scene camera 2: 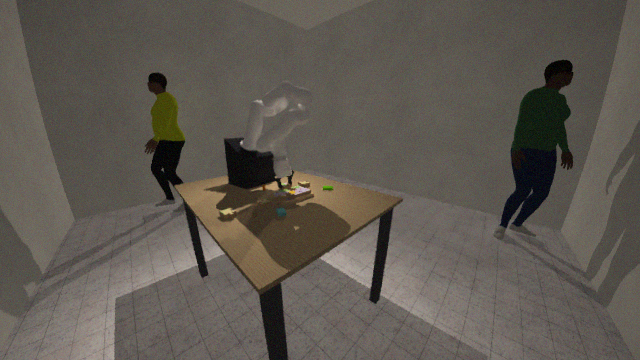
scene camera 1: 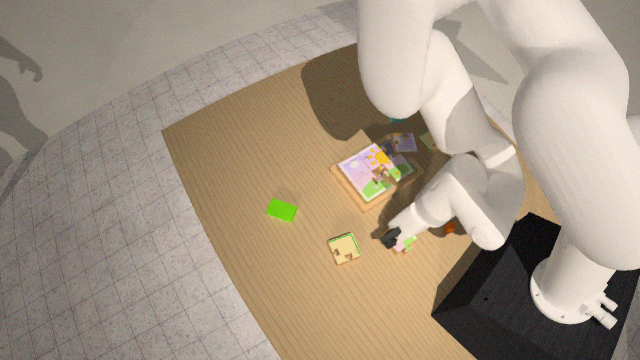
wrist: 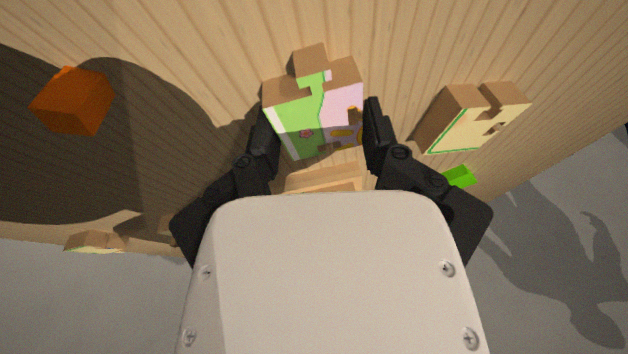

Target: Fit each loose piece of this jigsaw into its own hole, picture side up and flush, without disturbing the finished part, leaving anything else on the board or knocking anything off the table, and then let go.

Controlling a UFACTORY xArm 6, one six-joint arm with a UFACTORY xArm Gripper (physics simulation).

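My gripper is shut on a green and pink jigsaw piece, one finger at each side. The piece is picture side up, low at the table. The jigsaw board lies beside the gripper, with a sun picture and dark gaps at its right part in scene camera 1. A cream-faced piece with a green edge line lies apart on the table. A purple piece and a pale piece lie behind the board, partly shaded.
A bright green block lies left of the board in scene camera 1. An orange block is near the arm's base. A teal block and a pale piece lie farther off.
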